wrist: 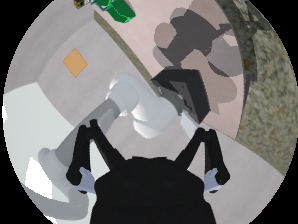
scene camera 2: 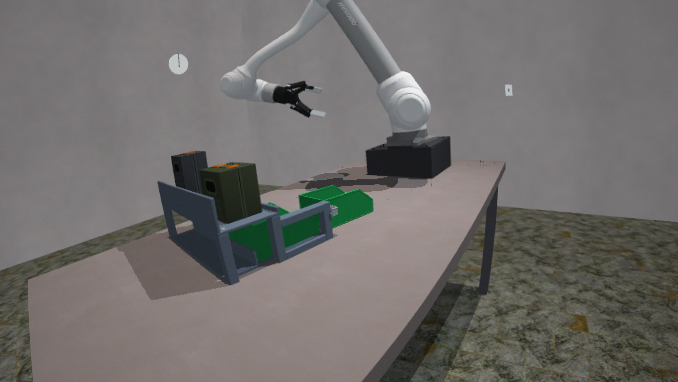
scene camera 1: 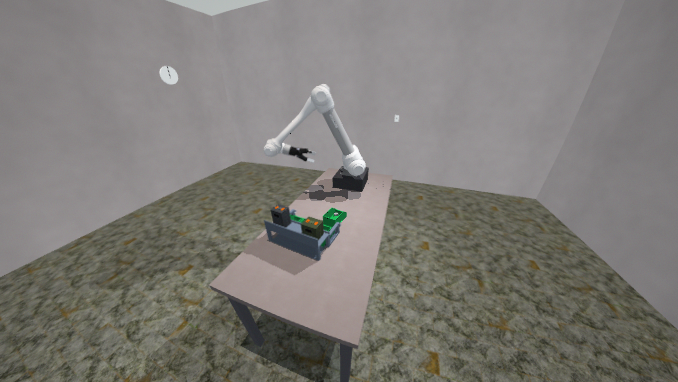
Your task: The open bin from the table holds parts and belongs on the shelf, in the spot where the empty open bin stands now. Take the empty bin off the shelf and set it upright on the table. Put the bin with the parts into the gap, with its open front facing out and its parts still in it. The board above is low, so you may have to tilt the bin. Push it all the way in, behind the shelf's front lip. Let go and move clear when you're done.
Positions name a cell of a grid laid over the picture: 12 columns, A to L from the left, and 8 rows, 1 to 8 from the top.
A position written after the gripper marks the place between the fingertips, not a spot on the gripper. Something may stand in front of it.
Observation:
In view: the gripper (scene camera 2: F3), a green open bin (scene camera 2: E5) and a green open bin (scene camera 2: G5).
The gripper also shows in the wrist view (wrist: F5).

